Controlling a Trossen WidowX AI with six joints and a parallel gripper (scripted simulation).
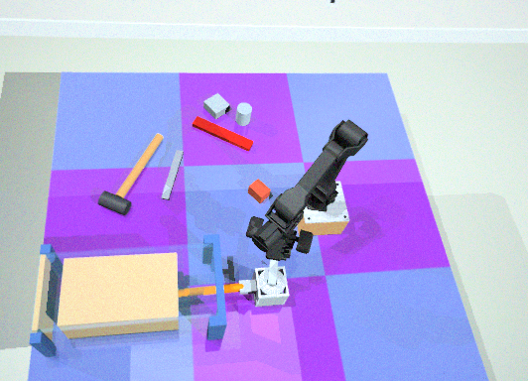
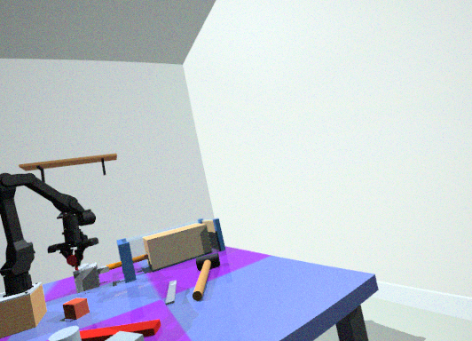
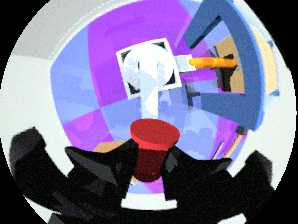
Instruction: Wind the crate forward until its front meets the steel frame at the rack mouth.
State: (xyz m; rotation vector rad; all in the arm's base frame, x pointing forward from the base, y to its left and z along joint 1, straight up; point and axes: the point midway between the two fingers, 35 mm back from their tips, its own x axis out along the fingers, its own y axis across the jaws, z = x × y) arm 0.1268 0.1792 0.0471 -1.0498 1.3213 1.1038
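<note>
The winch handle is 4 cm to the left of my gripper tip and 1 cm below it. The rest, counted from my gripper tip: winch: 1 cm behind, 9 cm to the left, 8 cm below; then grey strip: 36 cm ahead, 27 cm to the right, 11 cm below; then red knob: 2 cm above.
</note>
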